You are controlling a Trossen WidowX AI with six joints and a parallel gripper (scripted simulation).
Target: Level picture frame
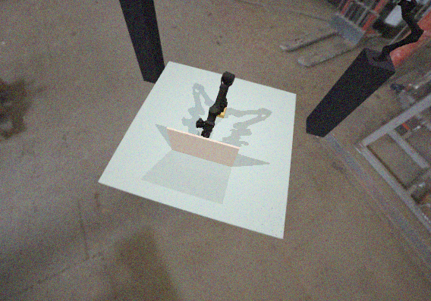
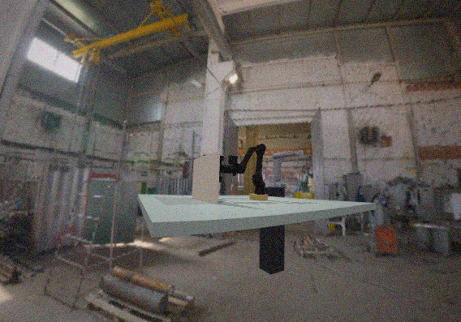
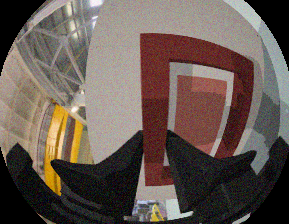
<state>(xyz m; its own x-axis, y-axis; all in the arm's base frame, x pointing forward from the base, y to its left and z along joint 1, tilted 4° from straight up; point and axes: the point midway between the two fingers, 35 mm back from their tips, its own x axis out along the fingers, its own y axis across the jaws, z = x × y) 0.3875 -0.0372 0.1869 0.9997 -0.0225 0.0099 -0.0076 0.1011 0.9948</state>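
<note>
Now: gripper tip 1 cm short of the picture frame, 1 cm to the left of it and 5 cm above it. The rest, counted from my gripper tip: wall panel (2 cm ahead, 7 cm below).
</note>
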